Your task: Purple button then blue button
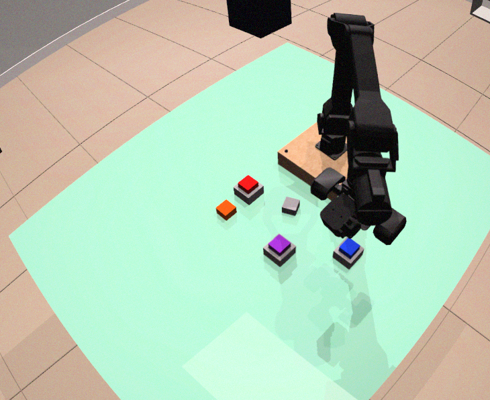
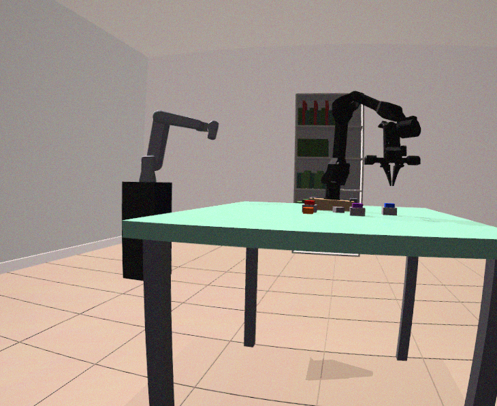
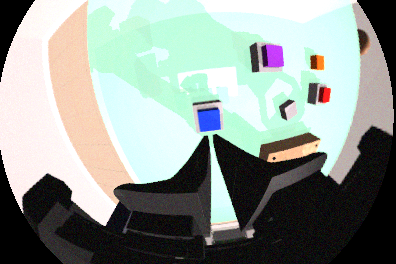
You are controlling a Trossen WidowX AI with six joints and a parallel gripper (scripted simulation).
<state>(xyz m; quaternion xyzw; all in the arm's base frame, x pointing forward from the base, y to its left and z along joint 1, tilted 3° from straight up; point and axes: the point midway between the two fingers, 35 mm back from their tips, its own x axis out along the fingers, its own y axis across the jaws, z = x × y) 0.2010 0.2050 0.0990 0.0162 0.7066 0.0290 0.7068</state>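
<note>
Now: gripper tip 70 mm above the blue button and 10 mm past it. The rest, counted from my gripper tip: grey block 180 mm to the right, 90 mm below, 10 mm behind; then purple button 120 mm to the right, 90 mm ahead, 70 mm below; then red button 280 mm to the right, 70 mm below, 20 mm ahead.
</note>
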